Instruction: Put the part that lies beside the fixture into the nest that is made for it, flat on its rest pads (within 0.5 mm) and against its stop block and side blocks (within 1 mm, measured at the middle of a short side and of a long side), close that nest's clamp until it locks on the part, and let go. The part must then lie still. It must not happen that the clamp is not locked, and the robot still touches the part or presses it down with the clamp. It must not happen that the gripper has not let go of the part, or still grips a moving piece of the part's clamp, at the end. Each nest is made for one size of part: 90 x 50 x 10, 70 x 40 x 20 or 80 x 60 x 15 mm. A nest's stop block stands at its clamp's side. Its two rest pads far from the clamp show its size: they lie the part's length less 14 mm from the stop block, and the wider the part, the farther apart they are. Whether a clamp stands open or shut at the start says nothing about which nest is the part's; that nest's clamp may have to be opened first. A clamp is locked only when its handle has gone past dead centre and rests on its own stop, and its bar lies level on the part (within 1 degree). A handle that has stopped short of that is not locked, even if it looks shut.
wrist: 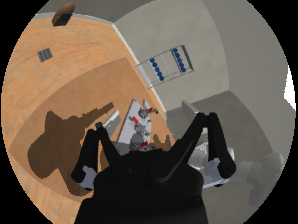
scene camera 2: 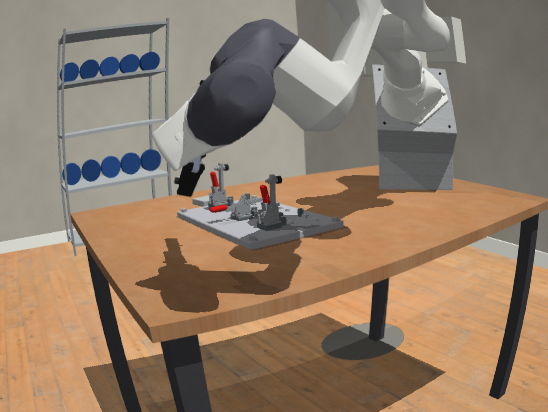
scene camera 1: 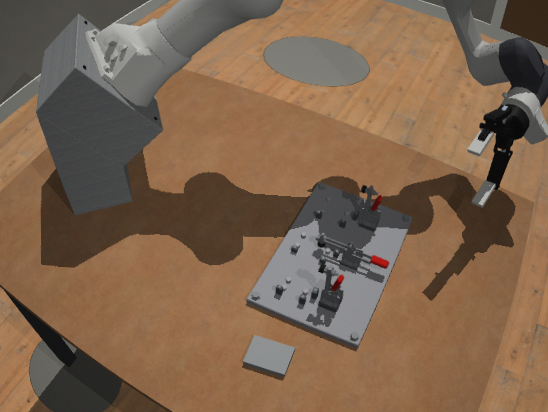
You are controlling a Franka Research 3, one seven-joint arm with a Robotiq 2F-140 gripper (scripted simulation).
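Note:
You'd see my gripper here, and the wrist view and scene camera 2 have the gripper too. As well as that, I can see a grey flat part and a grey fixture plate.

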